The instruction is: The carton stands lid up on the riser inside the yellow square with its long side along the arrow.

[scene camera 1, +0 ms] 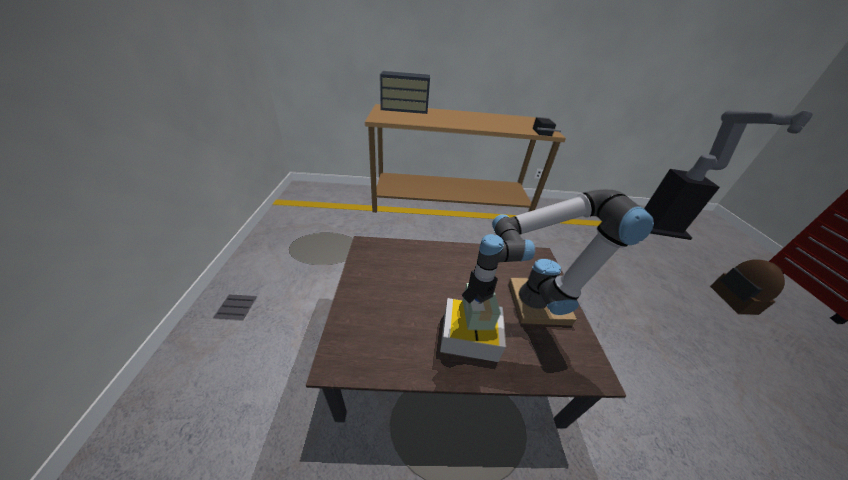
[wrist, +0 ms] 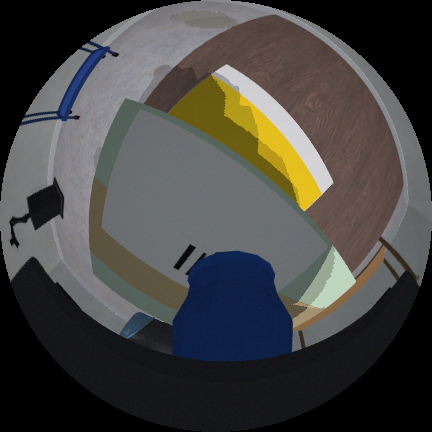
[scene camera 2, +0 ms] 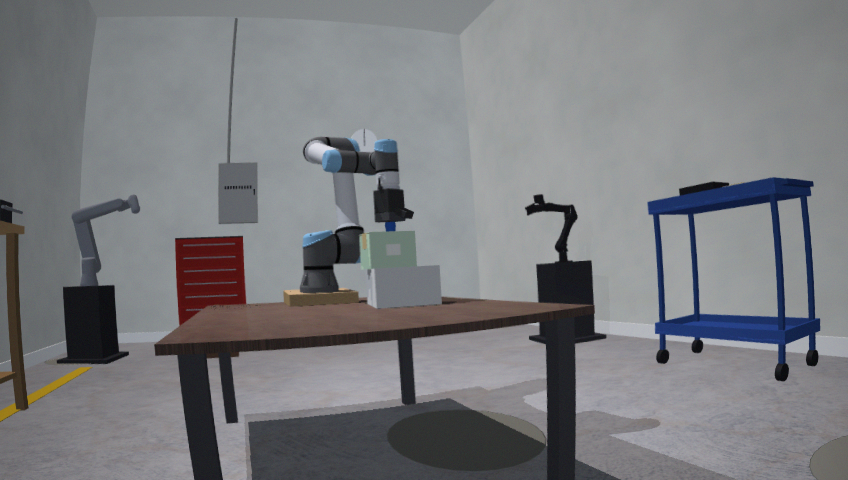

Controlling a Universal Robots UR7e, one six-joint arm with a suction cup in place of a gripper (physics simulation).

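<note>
The pale green carton (scene camera 1: 483, 318) (scene camera 2: 391, 249) (wrist: 200, 185) hangs level from my suction cup (scene camera 1: 476, 299) (scene camera 2: 390, 226) (wrist: 231, 267), which is on its grey-white top face. Two black bars and a tan band show on the carton in the wrist view. The carton is over the rear part of the white riser (scene camera 1: 471, 349) (scene camera 2: 407, 286) (wrist: 287, 115); its underside is level with the riser's top or very near it, and I cannot tell if they touch. The yellow square (scene camera 1: 454, 315) (wrist: 270, 137) is partly covered. A short part of the black arrow (scene camera 1: 476, 335) shows in front of the carton.
The riser stands on the brown table (scene camera 1: 386, 309) (scene camera 2: 297, 327) (wrist: 350, 110). The arm's base is on a wooden plate (scene camera 1: 556, 318) (scene camera 2: 291, 298) right of the riser in scene camera 1. A workbench (scene camera 1: 464, 121), a red cabinet (scene camera 2: 209, 270) and a blue cart (scene camera 2: 731, 196) stand away from the table.
</note>
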